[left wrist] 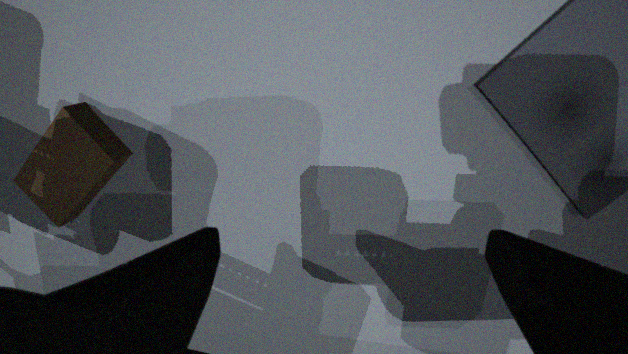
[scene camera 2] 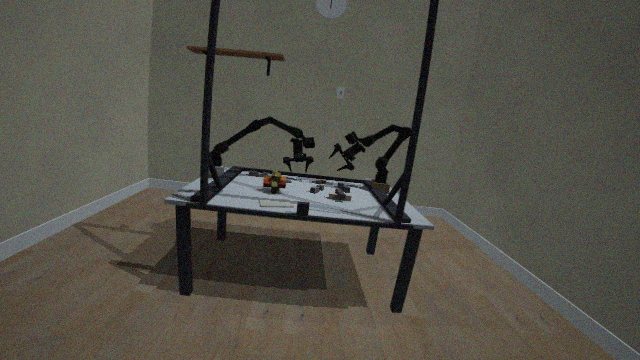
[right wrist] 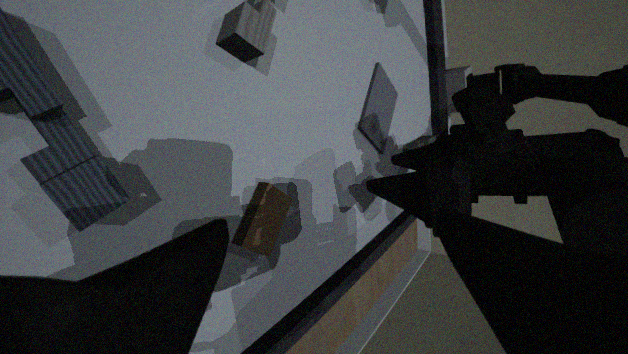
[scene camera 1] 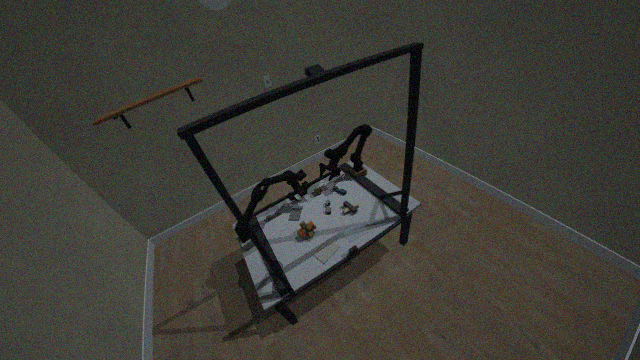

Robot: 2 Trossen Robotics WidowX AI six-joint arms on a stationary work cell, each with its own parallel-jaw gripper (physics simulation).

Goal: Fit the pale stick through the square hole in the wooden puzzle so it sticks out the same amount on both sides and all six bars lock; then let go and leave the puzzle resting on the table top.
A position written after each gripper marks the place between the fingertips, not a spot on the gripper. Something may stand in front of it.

The left gripper [left wrist: 354, 242] is open and holds nothing. The right gripper [right wrist: 333, 225] is open and holds nothing. Further things: a black frame [right wrist: 304, 316].
The left gripper also shows in the right wrist view [right wrist: 380, 171].
